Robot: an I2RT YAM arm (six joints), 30 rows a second.
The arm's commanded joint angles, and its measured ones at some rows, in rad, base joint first. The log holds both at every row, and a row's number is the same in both.
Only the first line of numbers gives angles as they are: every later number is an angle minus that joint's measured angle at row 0.
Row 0, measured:
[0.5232 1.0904 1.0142 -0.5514 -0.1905 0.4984]
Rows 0 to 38, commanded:
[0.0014 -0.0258 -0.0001 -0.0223 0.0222 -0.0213]
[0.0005 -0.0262 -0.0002 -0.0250 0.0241 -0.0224]
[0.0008 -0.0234 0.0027 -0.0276 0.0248 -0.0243]
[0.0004 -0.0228 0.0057 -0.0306 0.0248 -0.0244]
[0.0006 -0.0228 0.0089 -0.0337 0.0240 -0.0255]
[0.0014 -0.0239 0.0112 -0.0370 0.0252 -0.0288]
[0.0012 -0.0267 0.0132 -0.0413 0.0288 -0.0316]
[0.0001 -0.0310 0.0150 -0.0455 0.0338 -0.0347]
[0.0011 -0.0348 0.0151 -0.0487 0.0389 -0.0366]
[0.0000 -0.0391 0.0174 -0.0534 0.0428 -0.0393]
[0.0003 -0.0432 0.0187 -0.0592 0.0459 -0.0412]
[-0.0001 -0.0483 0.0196 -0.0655 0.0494 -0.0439]
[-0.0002 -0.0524 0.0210 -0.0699 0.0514 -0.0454]
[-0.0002 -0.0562 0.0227 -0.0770 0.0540 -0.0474]
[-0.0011 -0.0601 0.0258 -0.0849 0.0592 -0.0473]
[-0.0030 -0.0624 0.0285 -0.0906 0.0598 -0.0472]
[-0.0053 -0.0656 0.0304 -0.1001 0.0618 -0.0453]
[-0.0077 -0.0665 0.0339 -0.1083 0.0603 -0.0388]
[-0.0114 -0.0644 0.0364 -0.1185 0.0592 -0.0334]
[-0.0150 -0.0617 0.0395 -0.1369 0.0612 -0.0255]
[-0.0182 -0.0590 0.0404 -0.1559 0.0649 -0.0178]
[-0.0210 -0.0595 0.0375 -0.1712 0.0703 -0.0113]
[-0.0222 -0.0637 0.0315 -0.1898 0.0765 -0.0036]
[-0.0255 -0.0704 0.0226 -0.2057 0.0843 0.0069]
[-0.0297 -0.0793 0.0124 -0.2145 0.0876 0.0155]
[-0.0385 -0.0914 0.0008 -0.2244 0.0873 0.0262]
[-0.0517 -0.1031 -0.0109 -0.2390 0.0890 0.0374]
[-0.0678 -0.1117 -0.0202 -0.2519 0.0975 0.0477]
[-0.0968 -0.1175 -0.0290 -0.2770 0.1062 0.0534]
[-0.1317 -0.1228 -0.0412 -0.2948 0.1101 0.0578]
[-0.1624 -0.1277 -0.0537 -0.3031 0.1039 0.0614]
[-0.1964 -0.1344 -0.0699 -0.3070 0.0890 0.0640]
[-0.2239 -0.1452 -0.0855 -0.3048 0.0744 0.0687]
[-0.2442 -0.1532 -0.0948 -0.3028 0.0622 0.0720]
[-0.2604 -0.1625 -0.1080 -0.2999 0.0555 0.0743]
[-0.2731 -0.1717 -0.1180 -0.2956 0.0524 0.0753]
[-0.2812 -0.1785 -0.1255 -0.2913 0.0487 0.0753]
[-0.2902 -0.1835 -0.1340 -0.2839 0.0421 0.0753]
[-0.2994 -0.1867 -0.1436 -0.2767 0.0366 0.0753]
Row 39, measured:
[-0.2796 -0.1621 -0.1202 -0.2625 0.0659 0.0545]
